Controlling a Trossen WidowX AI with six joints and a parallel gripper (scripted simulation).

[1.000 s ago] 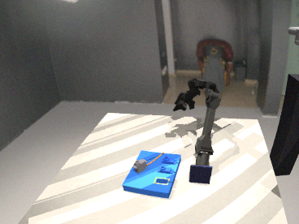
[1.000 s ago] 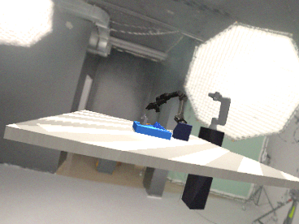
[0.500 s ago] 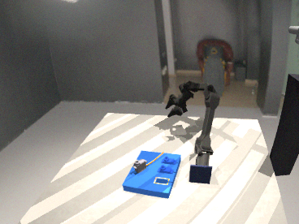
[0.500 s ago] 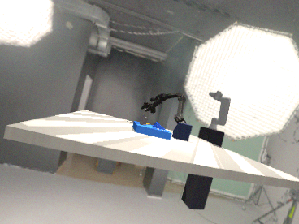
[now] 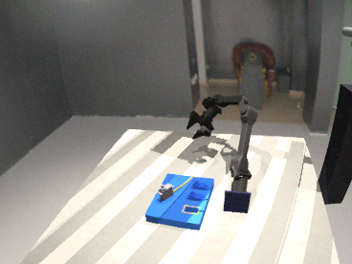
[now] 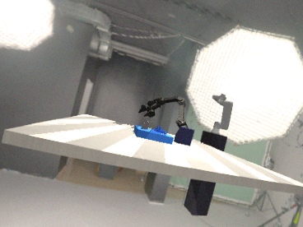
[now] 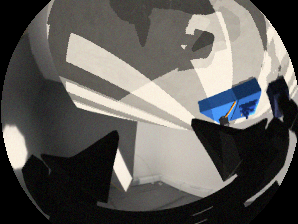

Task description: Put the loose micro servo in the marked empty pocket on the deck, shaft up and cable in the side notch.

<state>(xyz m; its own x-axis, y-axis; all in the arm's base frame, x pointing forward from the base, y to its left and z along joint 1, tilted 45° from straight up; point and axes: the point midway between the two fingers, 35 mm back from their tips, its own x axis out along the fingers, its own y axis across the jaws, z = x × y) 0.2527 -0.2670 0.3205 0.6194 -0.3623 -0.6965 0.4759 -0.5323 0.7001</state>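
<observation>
Right now the blue robot deck is 30 mm ahead of my gripper tip, 400 mm to the left of it and 120 mm below it.
</observation>
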